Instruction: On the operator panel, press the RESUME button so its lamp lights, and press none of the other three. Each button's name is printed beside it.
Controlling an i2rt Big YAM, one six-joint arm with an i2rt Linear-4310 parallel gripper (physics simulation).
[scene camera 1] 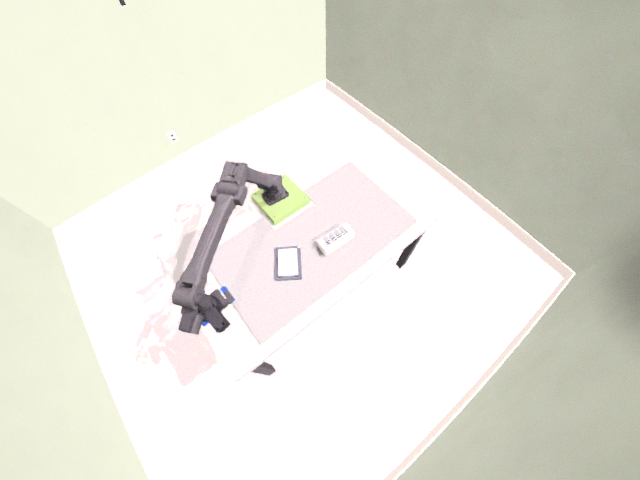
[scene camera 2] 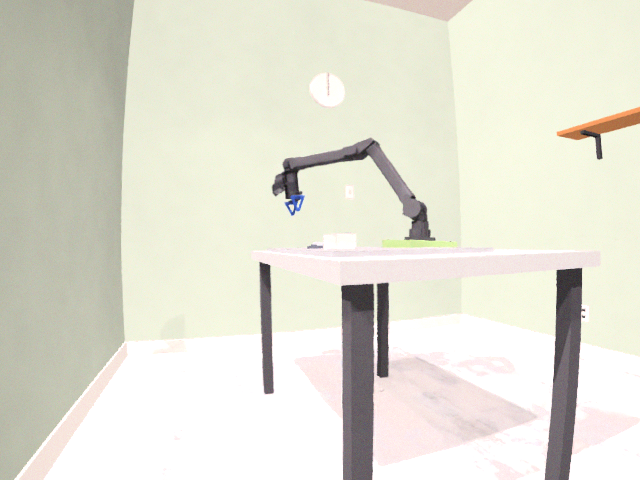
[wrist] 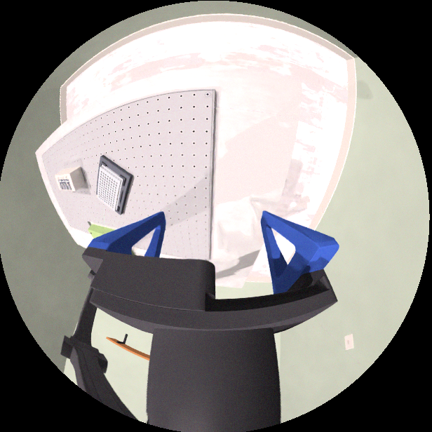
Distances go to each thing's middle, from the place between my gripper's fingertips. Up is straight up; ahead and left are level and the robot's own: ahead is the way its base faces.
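Scene:
Dark-framed tablet-like object [wrist: 109, 183] in sight: 15 cm below my hand, 32 cm to the left of it, 9 cm behind it.

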